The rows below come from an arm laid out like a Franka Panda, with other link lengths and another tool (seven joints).
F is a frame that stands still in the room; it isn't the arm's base.
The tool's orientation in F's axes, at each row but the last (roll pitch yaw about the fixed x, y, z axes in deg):
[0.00, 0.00, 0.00]
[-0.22, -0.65, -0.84]
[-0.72, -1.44, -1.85]
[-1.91, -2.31, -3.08]
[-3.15, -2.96, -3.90]
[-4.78, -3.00, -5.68]
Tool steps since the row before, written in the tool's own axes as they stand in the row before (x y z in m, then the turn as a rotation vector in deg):
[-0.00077, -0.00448, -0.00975, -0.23, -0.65, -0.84]
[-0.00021, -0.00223, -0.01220, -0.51, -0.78, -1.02]
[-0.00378, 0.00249, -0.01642, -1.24, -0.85, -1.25]
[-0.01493, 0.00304, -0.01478, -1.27, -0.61, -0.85]
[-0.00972, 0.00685, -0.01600, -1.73, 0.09, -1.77]
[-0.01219, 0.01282, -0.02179, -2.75, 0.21, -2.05]
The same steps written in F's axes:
[-0.00077, -0.00448, -0.00975, -0.23, -0.65, -0.84]
[-0.00011, -0.00228, -0.01219, -0.51, -0.78, -1.02]
[-0.00329, 0.00239, -0.01654, -1.24, -0.83, -1.27]
[-0.01416, 0.00331, -0.01546, -1.27, -0.57, -0.88]
[-0.00844, 0.00655, -0.01683, -1.63, 0.10, -1.86]
[-0.00984, 0.01199, -0.02339, -2.62, 0.30, -2.20]

